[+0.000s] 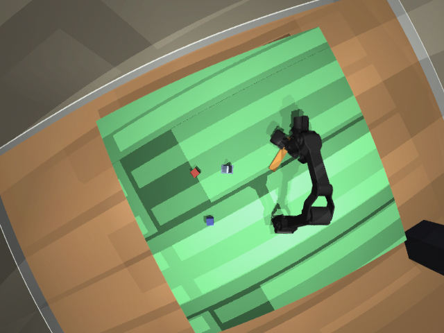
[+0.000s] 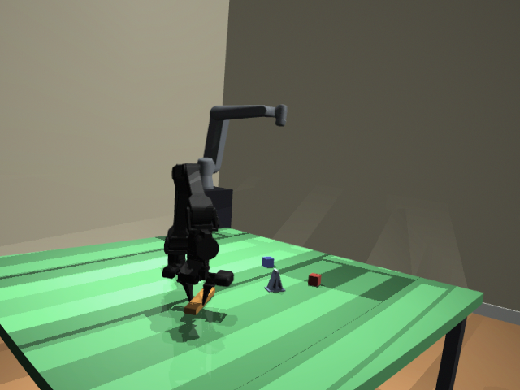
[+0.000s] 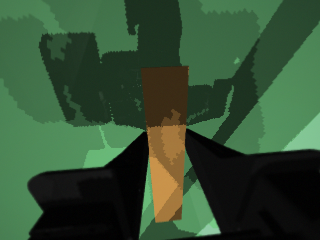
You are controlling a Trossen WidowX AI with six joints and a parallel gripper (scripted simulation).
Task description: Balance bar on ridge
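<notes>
Right now the dark ridge is 29 cm to the left of my gripper tip, 2 cm ahead of it and 2 cm above it. Round my gripper tip: bar: 3 cm to the left, 2 cm behind; then red cube: 44 cm to the left, 7 cm ahead, 1 cm above; then blue cube: 47 cm to the left, 17 cm behind, 1 cm above.
</notes>
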